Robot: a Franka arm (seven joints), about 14 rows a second.
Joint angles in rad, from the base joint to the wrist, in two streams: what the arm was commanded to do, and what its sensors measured. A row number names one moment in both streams.
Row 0, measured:
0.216, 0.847, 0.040, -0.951, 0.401, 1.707, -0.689
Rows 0 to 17, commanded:
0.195, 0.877, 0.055, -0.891, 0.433, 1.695, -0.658
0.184, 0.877, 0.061, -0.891, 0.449, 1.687, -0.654
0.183, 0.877, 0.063, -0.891, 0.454, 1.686, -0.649
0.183, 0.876, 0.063, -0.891, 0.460, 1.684, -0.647
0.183, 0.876, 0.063, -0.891, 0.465, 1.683, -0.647
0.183, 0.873, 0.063, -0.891, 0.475, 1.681, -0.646
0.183, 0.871, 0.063, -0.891, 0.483, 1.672, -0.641
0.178, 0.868, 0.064, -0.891, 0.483, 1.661, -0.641
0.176, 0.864, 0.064, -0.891, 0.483, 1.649, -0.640
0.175, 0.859, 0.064, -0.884, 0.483, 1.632, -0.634
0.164, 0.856, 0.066, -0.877, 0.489, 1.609, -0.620
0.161, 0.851, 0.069, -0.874, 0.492, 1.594, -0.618
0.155, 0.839, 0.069, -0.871, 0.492, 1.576, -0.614
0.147, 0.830, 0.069, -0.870, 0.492, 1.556, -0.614
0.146, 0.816, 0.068, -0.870, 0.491, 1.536, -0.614
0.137, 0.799, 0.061, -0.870, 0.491, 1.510, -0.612
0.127, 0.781, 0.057, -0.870, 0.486, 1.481, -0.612
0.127, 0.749, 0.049, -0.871, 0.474, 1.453, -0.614
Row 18, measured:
0.140, 0.807, 0.055, -0.868, 0.469, 1.510, -0.637
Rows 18 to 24, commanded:
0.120, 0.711, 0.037, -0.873, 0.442, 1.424, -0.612
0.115, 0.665, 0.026, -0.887, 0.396, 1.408, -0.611
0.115, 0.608, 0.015, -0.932, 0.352, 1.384, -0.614
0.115, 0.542, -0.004, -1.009, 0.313, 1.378, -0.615
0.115, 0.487, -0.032, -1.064, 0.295, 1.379, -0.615
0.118, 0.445, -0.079, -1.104, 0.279, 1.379, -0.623
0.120, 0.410, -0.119, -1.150, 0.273, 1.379, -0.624
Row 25, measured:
0.112, 0.532, -0.055, -0.978, 0.300, 1.360, -0.629
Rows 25 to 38, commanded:
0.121, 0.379, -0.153, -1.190, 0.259, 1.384, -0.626
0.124, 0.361, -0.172, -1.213, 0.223, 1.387, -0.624
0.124, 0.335, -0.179, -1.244, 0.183, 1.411, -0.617
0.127, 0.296, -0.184, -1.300, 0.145, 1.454, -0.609
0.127, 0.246, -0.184, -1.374, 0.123, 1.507, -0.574
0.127, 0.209, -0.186, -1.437, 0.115, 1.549, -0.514
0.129, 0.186, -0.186, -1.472, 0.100, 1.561, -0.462
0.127, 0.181, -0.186, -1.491, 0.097, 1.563, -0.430
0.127, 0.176, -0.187, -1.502, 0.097, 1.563, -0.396
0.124, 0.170, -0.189, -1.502, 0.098, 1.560, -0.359
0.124, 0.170, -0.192, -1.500, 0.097, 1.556, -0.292
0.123, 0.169, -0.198, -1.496, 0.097, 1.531, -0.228
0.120, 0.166, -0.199, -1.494, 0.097, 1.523, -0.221
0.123, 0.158, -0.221, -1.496, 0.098, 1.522, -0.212
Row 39, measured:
0.112, 0.199, -0.195, -1.463, 0.119, 1.527, -0.262
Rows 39 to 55, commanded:
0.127, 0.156, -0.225, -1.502, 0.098, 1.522, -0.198
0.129, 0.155, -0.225, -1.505, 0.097, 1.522, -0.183
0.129, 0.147, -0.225, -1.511, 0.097, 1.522, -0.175
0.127, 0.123, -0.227, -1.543, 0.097, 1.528, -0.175
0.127, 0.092, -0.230, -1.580, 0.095, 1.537, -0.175
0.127, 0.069, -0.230, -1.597, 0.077, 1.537, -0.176
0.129, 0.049, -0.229, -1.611, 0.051, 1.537, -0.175
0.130, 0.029, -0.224, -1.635, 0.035, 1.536, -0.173
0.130, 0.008, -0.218, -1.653, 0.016, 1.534, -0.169
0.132, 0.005, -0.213, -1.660, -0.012, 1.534, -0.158
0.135, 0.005, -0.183, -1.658, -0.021, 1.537, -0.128
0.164, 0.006, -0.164, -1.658, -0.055, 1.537, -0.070
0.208, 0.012, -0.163, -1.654, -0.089, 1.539, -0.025
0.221, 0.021, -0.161, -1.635, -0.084, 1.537, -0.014
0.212, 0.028, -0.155, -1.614, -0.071, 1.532, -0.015
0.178, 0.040, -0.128, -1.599, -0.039, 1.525, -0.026
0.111, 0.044, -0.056, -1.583, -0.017, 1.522, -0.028
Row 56, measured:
0.200, 0.031, -0.129, -1.621, -0.046, 1.530, -0.032
